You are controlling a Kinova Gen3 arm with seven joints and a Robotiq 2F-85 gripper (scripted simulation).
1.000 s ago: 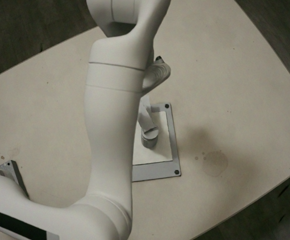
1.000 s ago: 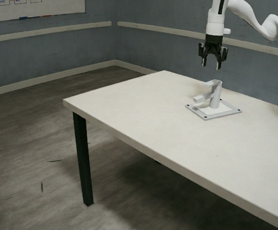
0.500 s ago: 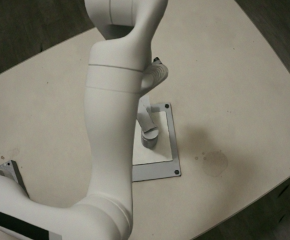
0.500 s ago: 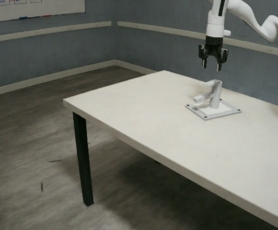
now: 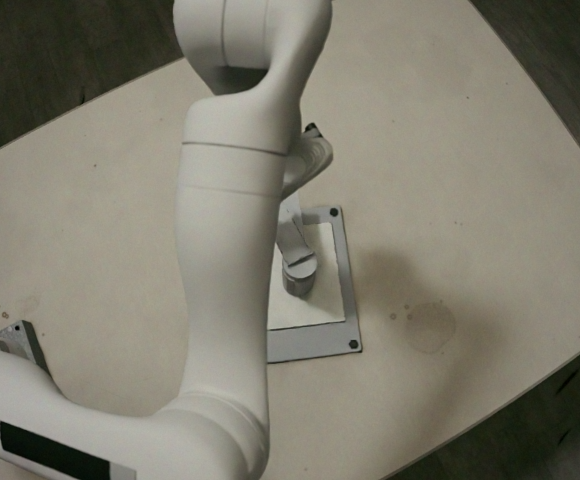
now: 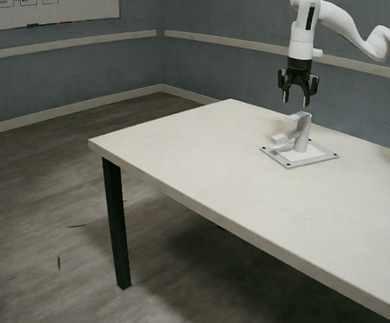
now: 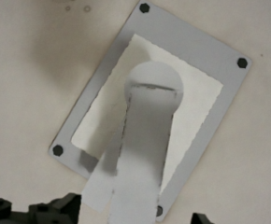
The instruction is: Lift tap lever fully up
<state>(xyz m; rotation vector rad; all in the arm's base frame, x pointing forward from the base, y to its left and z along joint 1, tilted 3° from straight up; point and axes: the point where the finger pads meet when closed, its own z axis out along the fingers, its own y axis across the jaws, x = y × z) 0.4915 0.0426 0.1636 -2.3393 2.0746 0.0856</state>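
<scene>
My hand is 70 mm above the tap lever, 60 mm to the left of it and 10 mm short of it. The rest, counted from my hand: tap 110 mm below, 60 mm to the right, 10 mm ahead; then plate 200 mm below, 80 mm to the right, 10 mm ahead.
</scene>
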